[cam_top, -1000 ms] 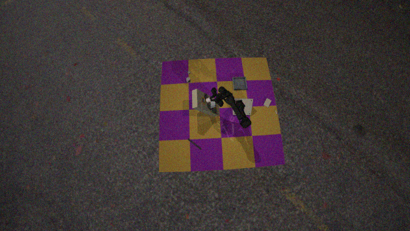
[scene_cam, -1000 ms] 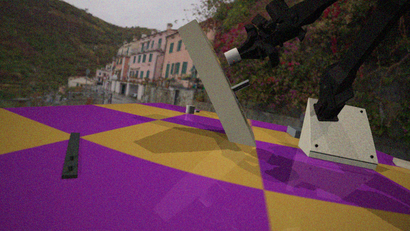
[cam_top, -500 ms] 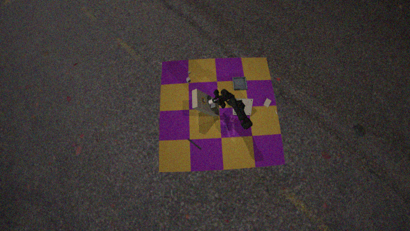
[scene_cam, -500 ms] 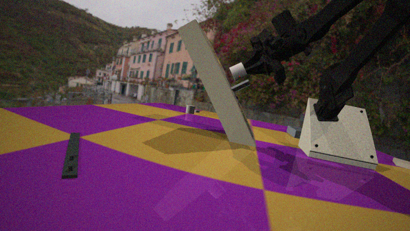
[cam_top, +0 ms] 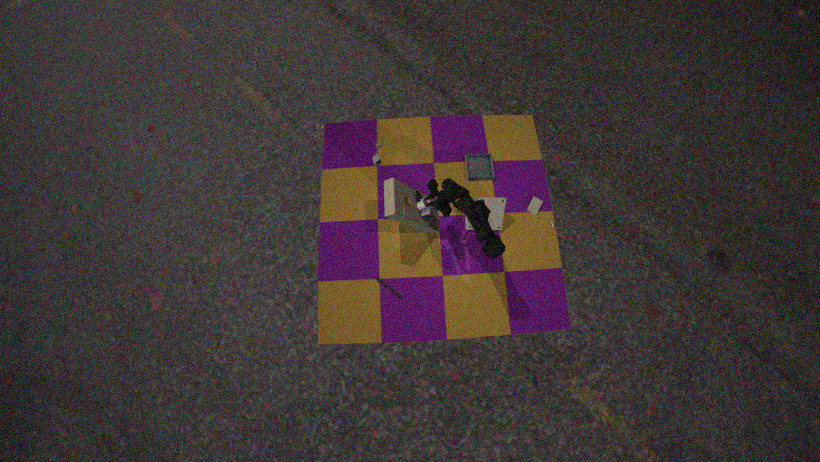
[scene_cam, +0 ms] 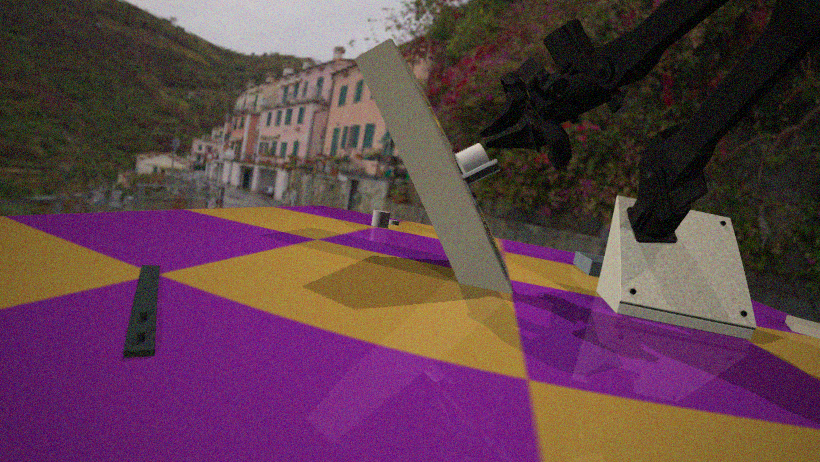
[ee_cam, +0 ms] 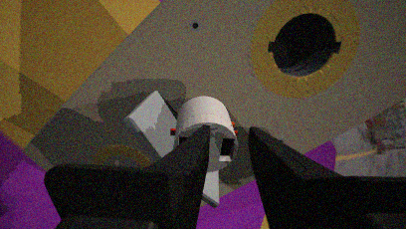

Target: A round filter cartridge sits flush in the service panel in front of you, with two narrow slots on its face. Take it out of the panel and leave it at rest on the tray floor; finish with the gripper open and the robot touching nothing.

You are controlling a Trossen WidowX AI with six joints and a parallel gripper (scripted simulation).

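The round filter cartridge is 3 cm below my gripper tip and 1 cm ahead of it. The rest, counted from my gripper tip: small beige block: 63 cm behind, 20 cm below, 1 cm to the left; then grey square tray: 36 cm behind, 26 cm to the right, 19 cm below; then beige service panel: 5 cm below, 5 cm ahead.
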